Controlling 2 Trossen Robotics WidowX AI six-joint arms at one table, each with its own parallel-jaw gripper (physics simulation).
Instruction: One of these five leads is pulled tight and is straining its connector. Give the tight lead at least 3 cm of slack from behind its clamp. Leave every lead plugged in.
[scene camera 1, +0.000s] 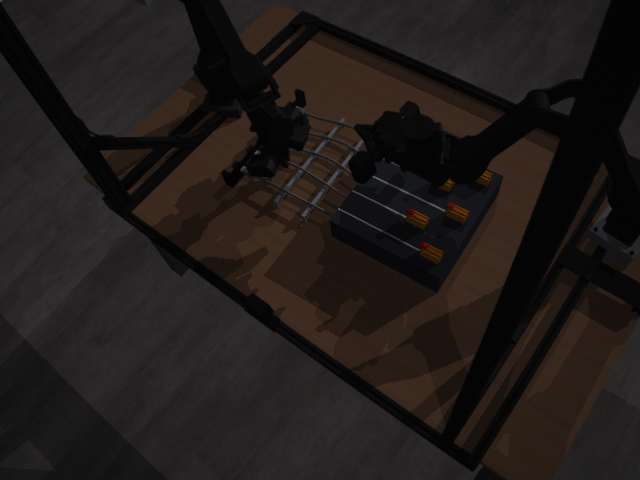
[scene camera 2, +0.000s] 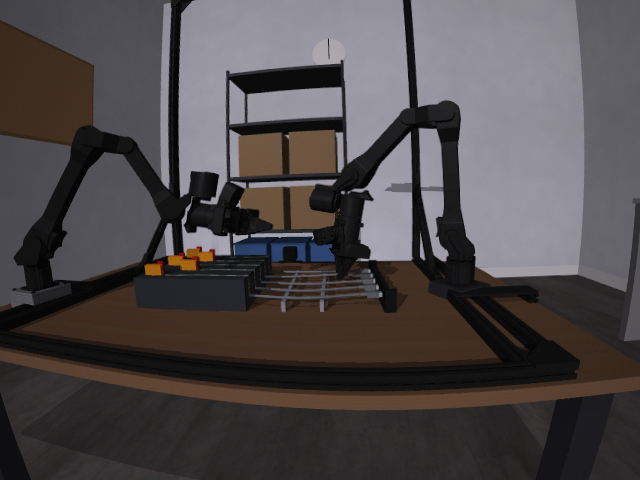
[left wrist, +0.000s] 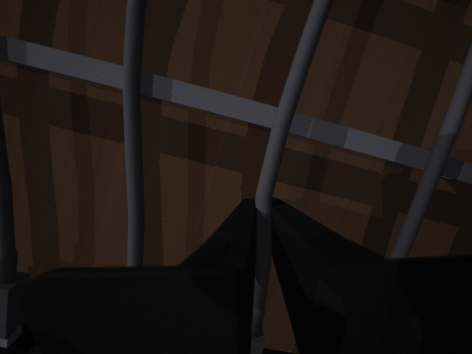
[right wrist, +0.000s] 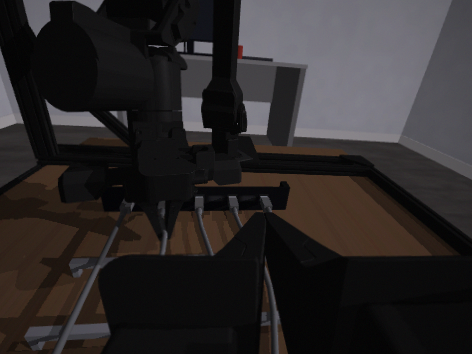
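Where they show: left gripper, fingertip midpoint: (scene camera 1: 287, 166) (scene camera 2: 339, 279) (left wrist: 259, 208) (right wrist: 164, 238); right gripper, fingertip midpoint: (scene camera 1: 355, 126) (scene camera 2: 272, 226) (right wrist: 263, 221); left arm's base, link origin: (scene camera 1: 224, 95) (scene camera 2: 459, 282); right arm's base, link origin: (scene camera 1: 623, 227) (scene camera 2: 40, 286).
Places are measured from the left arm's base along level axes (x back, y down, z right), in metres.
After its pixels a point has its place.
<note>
Five grey leads (scene camera 1: 320, 159) @[x -0.277, y 0.002, z 0.176 m] (scene camera 2: 309, 288) @[x -0.311, y 0.000, z 0.126 m] run from a black connector bar (scene camera 2: 388, 290) @[x -0.203, y -0.017, z -0.007 m] (right wrist: 273, 192) @[x -0.197, y -0.008, z 0.019 m] over two grey cross bars (scene camera 1: 292, 177) @[x -0.223, y 0.005, z 0.240 m] (left wrist: 217, 102) @[x -0.247, y 0.006, z 0.195 m] onto a dark block (scene camera 1: 385, 259) @[x -0.451, y 0.000, z 0.426 m] (scene camera 2: 190, 291) @[x -0.554, y -0.013, z 0.169 m] with orange clamps (scene camera 1: 431, 252) @[x -0.539, y -0.061, z 0.434 m] (scene camera 2: 154, 269) @[x -0.629, y -0.053, z 0.231 m]. My left gripper (scene camera 1: 263, 164) (scene camera 2: 343, 274) @[x -0.203, y 0.009, z 0.203 m] (left wrist: 259, 208) @[x -0.203, y 0.009, z 0.203 m] (right wrist: 164, 238) @[x -0.203, y 0.009, z 0.203 m] points down near the connector bar and is shut on one lead (left wrist: 284, 105) @[x -0.241, y -0.005, z 0.216 m] (right wrist: 164, 246) @[x -0.232, y -0.005, z 0.211 m], the second from the left in the right wrist view. My right gripper (scene camera 1: 361, 169) (scene camera 2: 263, 224) @[x -0.367, y -0.131, z 0.197 m] (right wrist: 263, 221) @[x -0.367, y -0.131, z 0.197 m] is shut and empty, hanging above the block's near end.
Black frame posts (scene camera 2: 413, 143) @[x 0.138, y -0.366, z 0.331 m] and rails (scene camera 1: 280, 324) @[x -0.253, y 0.032, z 0.576 m] edge the wooden table (scene camera 1: 366, 333) @[x -0.430, y 0.027, z 0.576 m]. Behind it stand a shelf rack (scene camera 2: 228, 143) with cardboard boxes and a blue crate (scene camera 2: 256, 248).
</note>
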